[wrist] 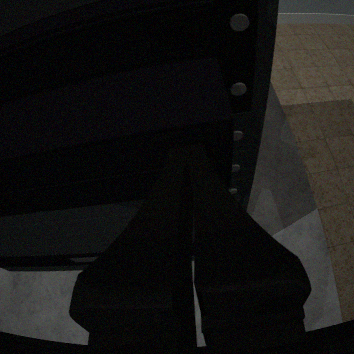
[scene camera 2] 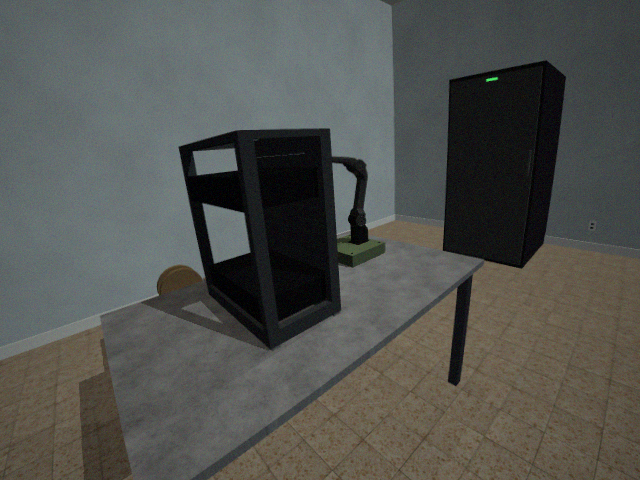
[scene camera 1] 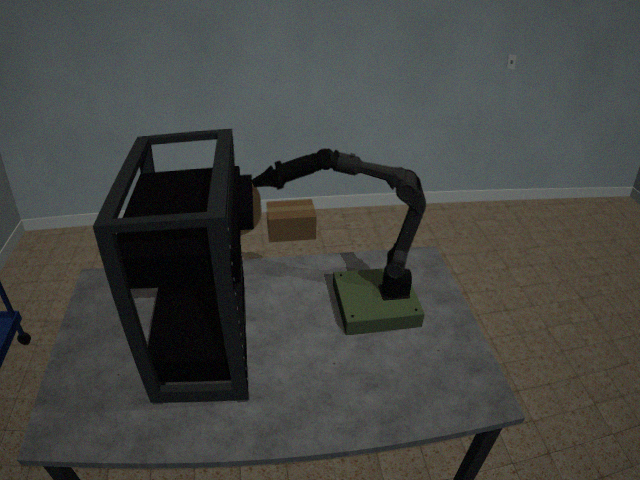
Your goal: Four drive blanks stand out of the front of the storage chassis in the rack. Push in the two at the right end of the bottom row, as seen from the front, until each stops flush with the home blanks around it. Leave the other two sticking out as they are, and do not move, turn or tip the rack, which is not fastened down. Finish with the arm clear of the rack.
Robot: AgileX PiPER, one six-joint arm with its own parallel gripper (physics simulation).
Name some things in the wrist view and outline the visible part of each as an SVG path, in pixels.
The gripper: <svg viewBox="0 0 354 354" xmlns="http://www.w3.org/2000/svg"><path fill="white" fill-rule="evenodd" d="M354 319L305 331L303 304L310 294L311 286L298 256L268 234L241 207L212 166L204 145L199 143L173 146L168 149L161 170L135 215L111 244L77 274L68 312L77 324L89 332L87 345L45 340L0 331L0 354L354 354ZM193 283L200 309L201 333L203 333L206 346L197 346ZM194 215L194 275L192 280L191 245Z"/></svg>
A dark storage rack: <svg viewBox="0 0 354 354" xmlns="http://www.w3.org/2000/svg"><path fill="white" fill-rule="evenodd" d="M194 215L192 221L191 261L194 260ZM0 0L1 268L9 271L83 270L111 244L135 215L153 186L164 163L168 149L173 146L203 144L218 176L232 196L246 211L267 103L278 0Z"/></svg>
